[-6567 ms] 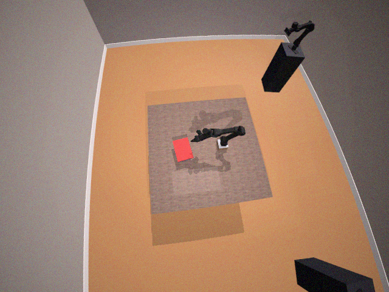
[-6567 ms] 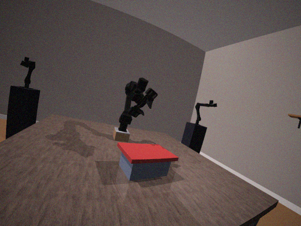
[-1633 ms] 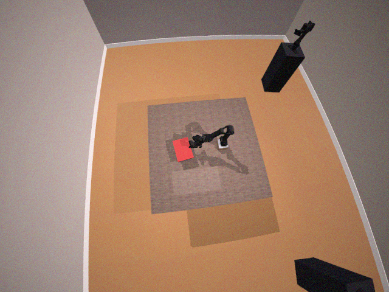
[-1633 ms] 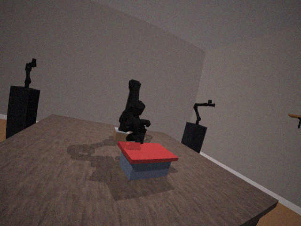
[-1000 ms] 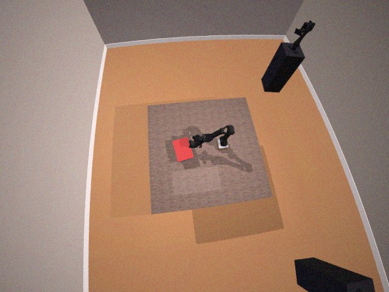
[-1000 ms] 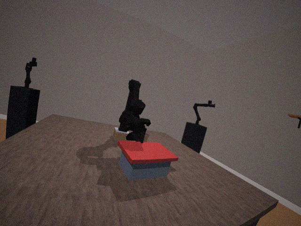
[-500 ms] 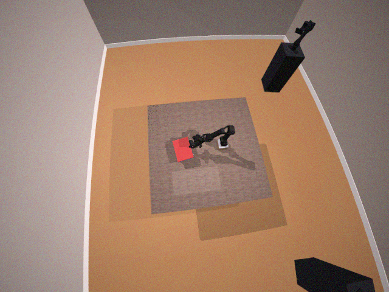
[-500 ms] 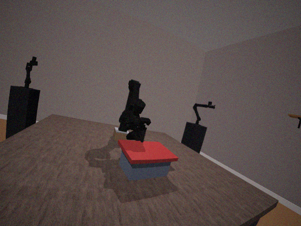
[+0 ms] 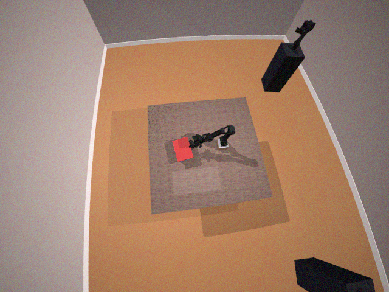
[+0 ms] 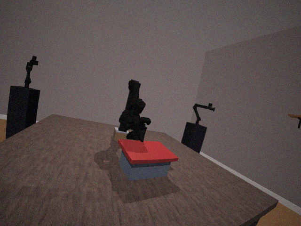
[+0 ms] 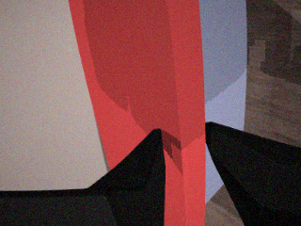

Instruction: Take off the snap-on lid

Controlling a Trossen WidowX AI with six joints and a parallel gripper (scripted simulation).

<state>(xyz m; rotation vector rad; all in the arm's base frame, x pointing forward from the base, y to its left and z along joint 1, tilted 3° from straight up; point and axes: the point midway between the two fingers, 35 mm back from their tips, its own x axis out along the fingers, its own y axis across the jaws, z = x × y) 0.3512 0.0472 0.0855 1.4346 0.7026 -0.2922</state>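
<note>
The lid is 7 cm ahead of my gripper tip and 2 cm to the left of it. Also, from my gripper tip: blue-grey storage box 7 cm ahead, 2 cm to the left, 6 cm below.
</note>
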